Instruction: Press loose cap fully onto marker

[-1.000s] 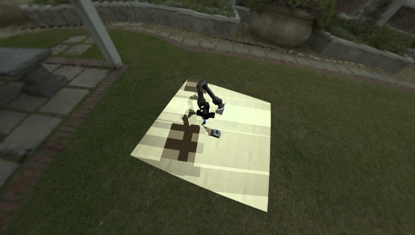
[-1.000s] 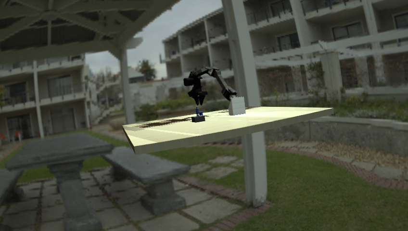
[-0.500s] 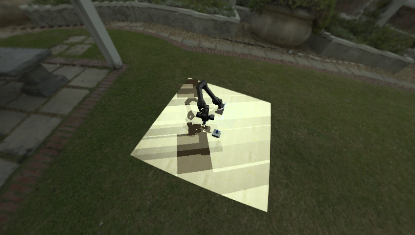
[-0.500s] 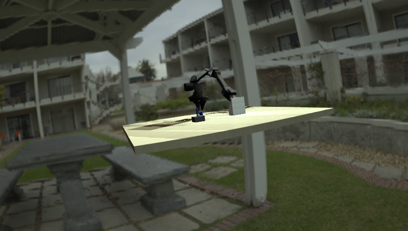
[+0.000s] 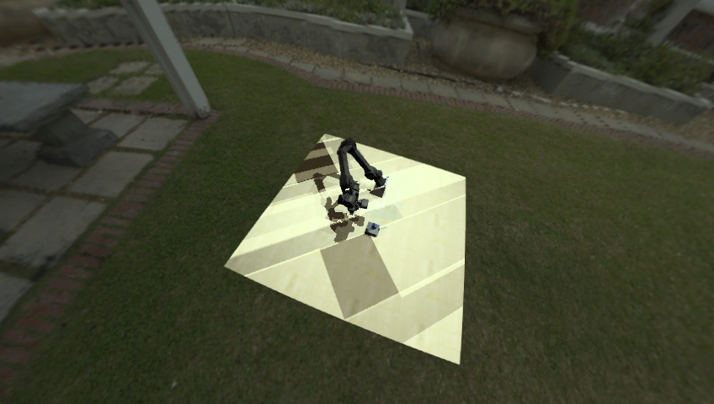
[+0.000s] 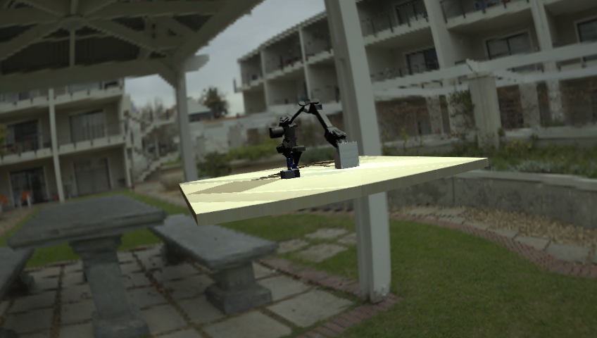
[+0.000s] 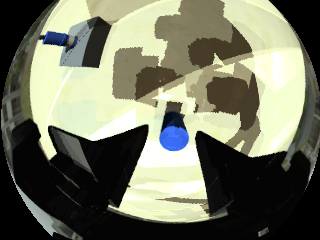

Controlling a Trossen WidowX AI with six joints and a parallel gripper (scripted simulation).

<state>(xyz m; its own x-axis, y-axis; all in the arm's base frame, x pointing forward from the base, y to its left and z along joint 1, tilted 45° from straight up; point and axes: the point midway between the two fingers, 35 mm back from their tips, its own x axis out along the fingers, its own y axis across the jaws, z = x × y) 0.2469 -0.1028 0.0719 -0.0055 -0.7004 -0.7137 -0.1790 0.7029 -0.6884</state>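
Now: gripper tip 1 cm above the blue cap. From my gripper tip the other things lie so: holder block (8 cm ahead, 17 cm to the left, 2 cm below).
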